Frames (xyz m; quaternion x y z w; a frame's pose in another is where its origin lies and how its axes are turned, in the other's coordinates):
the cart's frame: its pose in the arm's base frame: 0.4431 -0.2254 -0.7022 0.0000 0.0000 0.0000 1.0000
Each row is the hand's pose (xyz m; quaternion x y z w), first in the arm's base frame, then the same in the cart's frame.
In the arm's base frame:
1: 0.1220 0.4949 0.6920 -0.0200 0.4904 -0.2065 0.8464
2: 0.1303 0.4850 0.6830 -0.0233 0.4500 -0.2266 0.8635
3: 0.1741 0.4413 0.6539 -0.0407 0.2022 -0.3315 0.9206
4: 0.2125 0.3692 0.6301 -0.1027 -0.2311 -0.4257 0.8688
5: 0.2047 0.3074 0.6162 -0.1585 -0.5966 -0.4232 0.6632
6: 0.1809 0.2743 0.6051 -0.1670 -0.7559 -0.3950 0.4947
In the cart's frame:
1: -0.3211 0.7203 1.3942 -0.0200 0.4904 -0.2065 0.8464
2: -0.3128 0.7104 1.3852 -0.0233 0.4500 -0.2266 0.8635
3: -0.2690 0.6667 1.3561 -0.0407 0.2022 -0.3315 0.9206
4: -0.2306 0.5946 1.3323 -0.1027 -0.2311 -0.4257 0.8688
5: -0.2384 0.5328 1.3184 -0.1585 -0.5966 -0.4232 0.6632
6: -0.2622 0.4997 1.3073 -0.1670 -0.7559 -0.3950 0.4947

